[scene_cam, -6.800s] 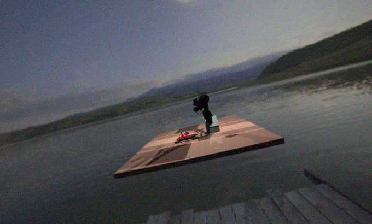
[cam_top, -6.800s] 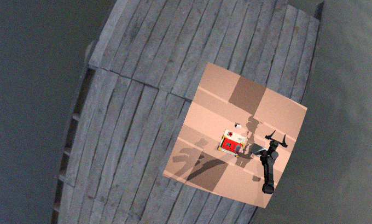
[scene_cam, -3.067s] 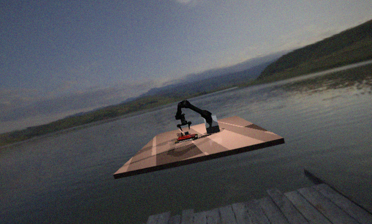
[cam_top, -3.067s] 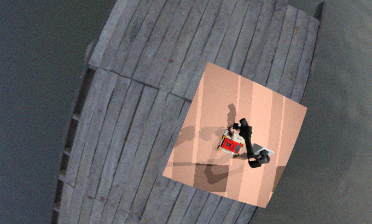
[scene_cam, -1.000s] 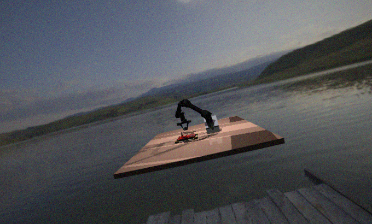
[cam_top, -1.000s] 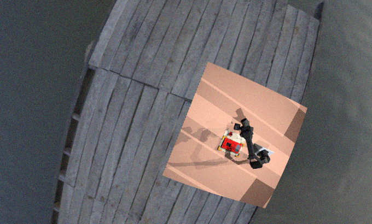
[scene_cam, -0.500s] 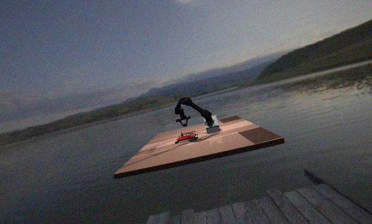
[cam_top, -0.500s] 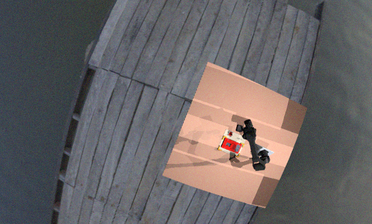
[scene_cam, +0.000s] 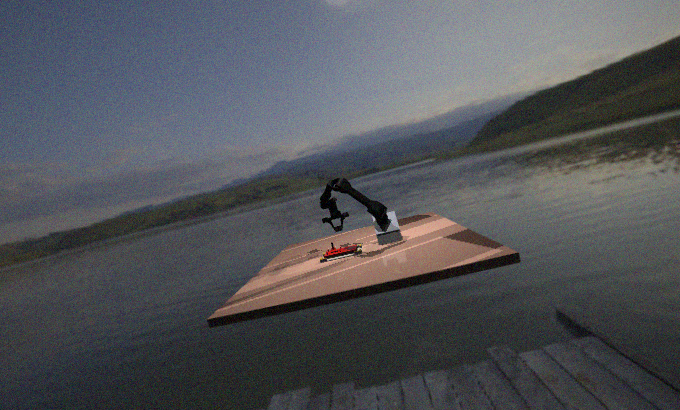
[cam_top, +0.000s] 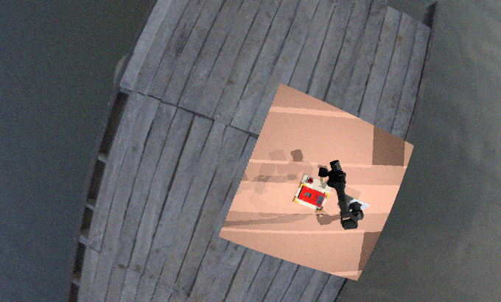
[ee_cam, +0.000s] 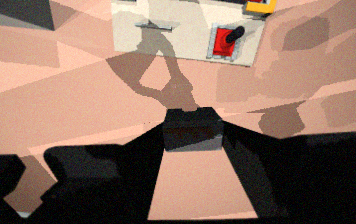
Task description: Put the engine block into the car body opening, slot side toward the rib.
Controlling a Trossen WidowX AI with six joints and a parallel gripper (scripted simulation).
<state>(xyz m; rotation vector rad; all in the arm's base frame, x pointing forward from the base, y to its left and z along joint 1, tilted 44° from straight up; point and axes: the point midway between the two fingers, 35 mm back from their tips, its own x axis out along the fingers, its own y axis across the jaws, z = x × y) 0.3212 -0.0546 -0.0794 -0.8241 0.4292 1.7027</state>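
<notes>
Now: the engine block right at my gripper tip.
</notes>
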